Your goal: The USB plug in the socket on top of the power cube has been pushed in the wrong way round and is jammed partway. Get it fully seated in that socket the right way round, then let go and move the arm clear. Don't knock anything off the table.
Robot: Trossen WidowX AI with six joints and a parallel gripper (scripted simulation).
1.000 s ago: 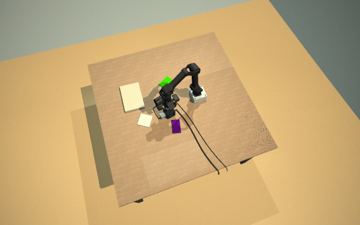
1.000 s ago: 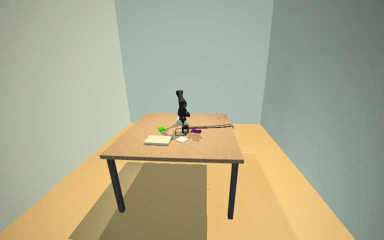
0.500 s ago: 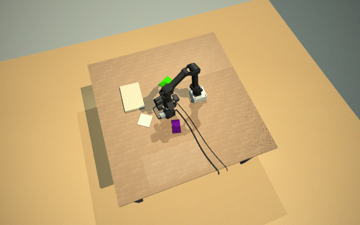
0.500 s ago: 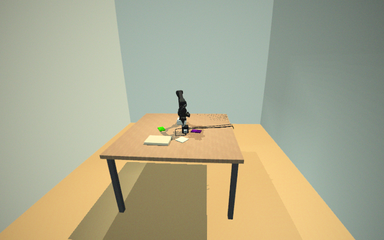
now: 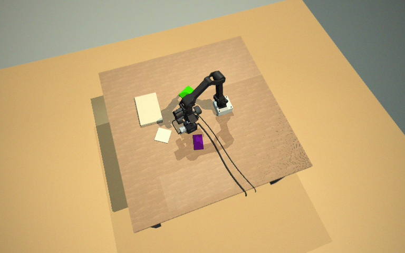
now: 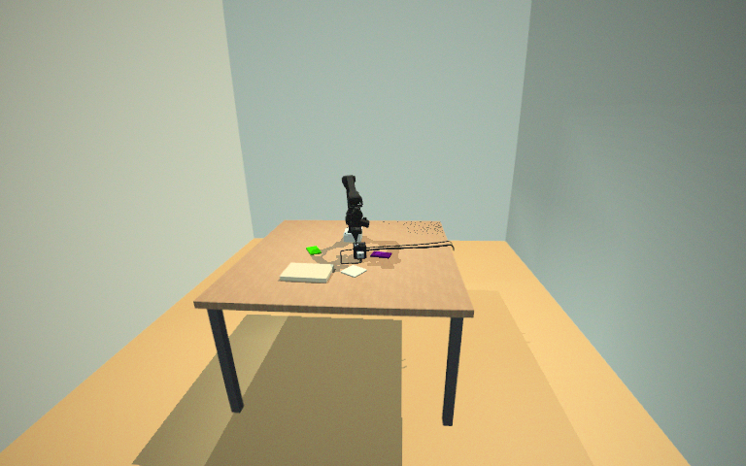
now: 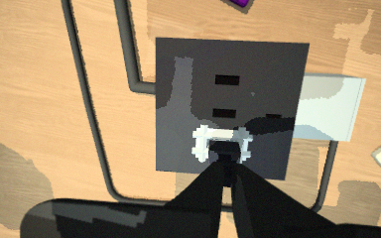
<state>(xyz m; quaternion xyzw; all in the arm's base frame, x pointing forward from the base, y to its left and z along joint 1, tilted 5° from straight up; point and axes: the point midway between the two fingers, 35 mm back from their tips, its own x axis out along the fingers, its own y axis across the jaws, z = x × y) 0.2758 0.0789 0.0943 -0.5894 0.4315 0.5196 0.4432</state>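
Right now my gripper tip is 1 cm above the dark USB plug. From my gripper tip the other things lie so: green card: 6 cm behind, 29 cm to the right, 10 cm below; purple card: 3 cm behind, 15 cm to the left, 10 cm below; small white square: 21 cm ahead, 2 cm to the left, 10 cm below.
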